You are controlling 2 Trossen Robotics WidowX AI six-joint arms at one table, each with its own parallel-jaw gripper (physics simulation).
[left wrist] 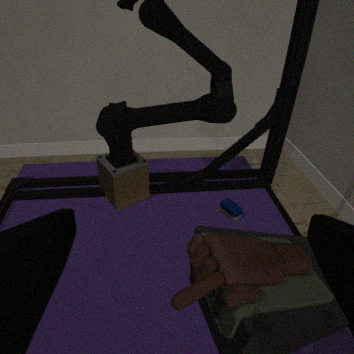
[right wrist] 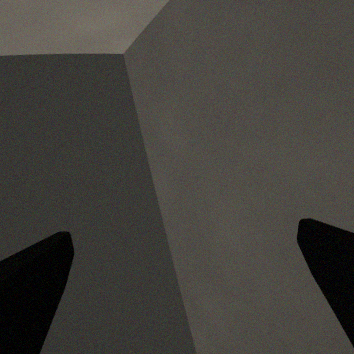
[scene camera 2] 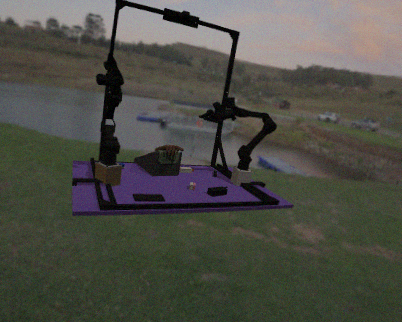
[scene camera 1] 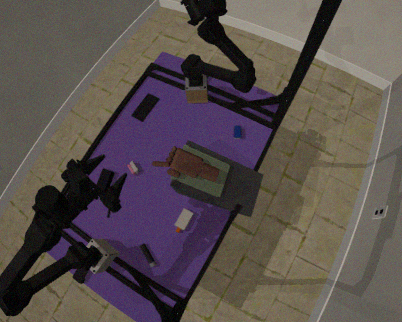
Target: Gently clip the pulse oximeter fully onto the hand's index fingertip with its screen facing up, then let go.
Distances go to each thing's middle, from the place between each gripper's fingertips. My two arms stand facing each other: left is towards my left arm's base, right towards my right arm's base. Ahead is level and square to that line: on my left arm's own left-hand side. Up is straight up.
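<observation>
Index finger (left wrist: 194, 291): my left hand is 9 cm to the left of it, 4 cm past it and 21 cm above it. Dark plate (scene camera 1: 242, 185), from my left hand: a good way behind, a good way to the right and far below.
From my right hand, the index finger is 480 mm to the left, 450 mm below and 160 mm behind; the dark plate is far to the left, far below and far behind.
</observation>
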